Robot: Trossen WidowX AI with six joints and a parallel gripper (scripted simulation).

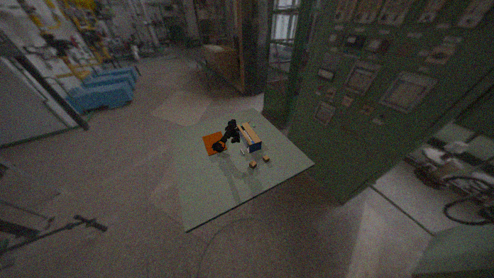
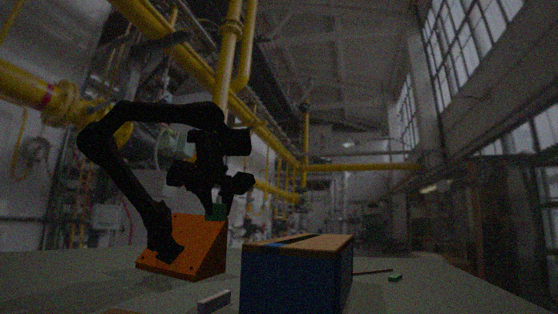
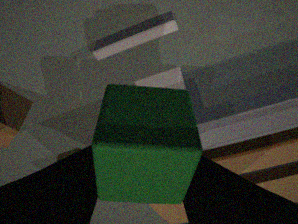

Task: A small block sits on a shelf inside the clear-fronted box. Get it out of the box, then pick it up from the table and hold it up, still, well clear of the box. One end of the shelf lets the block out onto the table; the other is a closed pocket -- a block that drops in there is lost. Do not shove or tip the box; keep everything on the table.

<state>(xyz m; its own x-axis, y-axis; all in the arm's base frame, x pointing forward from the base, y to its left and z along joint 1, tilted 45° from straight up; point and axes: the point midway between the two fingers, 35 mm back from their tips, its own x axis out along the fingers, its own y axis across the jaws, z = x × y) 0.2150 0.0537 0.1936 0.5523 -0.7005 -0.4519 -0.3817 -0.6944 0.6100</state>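
Now: gripper tip 10 mm past the green block and 10 mm to the right of it. Also, from my gripper tip: thin brown strip 240 mm ahead, 460 mm to the left, 170 mm below; then box 110 mm ahead, 140 mm to the left, 110 mm below.
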